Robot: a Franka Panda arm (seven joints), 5 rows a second.
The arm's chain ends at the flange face. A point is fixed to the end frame.
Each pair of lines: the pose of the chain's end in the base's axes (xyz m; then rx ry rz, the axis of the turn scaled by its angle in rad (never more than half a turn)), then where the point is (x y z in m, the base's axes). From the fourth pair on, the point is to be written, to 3 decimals.
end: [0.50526, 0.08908, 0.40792, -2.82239, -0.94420, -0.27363]
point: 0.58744 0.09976 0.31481
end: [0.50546, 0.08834, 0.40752, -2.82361, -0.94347, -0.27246]
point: 0.58759 0.09887 0.31435
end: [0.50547, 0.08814, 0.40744, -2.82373, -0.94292, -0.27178]
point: 0.58756 0.09864 0.31422
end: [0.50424, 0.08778, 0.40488, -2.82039, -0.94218, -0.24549]
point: 0.585 0.098 0.310
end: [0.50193, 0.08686, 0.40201, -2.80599, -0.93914, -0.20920]
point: 0.580 0.099 0.305
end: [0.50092, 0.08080, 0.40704, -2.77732, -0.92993, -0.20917]
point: 0.578 0.096 0.310
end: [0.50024, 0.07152, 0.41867, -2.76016, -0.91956, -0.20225]
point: 0.576 0.088 0.321
